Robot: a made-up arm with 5 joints.
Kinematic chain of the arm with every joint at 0, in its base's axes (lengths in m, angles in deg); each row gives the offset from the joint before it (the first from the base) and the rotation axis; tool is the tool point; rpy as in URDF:
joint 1: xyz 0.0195 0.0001 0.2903 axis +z
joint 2: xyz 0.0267 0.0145 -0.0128 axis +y
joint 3: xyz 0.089 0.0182 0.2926 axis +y
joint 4: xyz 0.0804 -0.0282 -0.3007 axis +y
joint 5: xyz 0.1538 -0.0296 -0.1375 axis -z
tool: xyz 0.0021 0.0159 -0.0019 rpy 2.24 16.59 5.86
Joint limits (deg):
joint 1: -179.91..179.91
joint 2: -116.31..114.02
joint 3: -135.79..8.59
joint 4: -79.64..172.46
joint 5: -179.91..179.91
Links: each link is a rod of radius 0.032 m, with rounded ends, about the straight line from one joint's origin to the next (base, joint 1, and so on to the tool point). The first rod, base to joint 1, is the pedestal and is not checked.
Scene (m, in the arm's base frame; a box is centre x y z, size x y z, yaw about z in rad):
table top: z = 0
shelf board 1: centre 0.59 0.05 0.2 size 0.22 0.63 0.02 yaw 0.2
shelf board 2: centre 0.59 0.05 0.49 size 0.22 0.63 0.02 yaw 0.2
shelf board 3: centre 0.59 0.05 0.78 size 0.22 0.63 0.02 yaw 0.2
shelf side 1: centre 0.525 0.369 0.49 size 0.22 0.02 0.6 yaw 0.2
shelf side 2: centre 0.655 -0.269 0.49 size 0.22 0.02 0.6 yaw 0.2
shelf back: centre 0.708 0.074 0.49 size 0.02 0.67 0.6 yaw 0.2
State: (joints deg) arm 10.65 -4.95 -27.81 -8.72 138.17
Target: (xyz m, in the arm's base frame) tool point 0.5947 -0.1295 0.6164
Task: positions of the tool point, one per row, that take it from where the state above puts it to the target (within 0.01 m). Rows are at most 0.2 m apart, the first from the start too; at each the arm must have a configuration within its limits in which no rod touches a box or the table.
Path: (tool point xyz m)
1: 0.4764 0.0456 0.3995
2: 0.4010 0.0304 0.3986
3: 0.3355 0.0173 0.3708
4: 0.3033 0.1053 0.4917
5: 0.2204 0.1476 0.6031
6: 0.1263 0.1226 0.6926
7: 0.0655 0.0374 0.7504
8: 0.0695 -0.0756 0.7709
9: 0.1441 -0.1709 0.7525
10: 0.2674 -0.2087 0.6987
11: 0.3983 -0.1693 0.6164
12: 0.4967 -0.1601 0.6290
13: 0.5947 -0.1295 0.6164

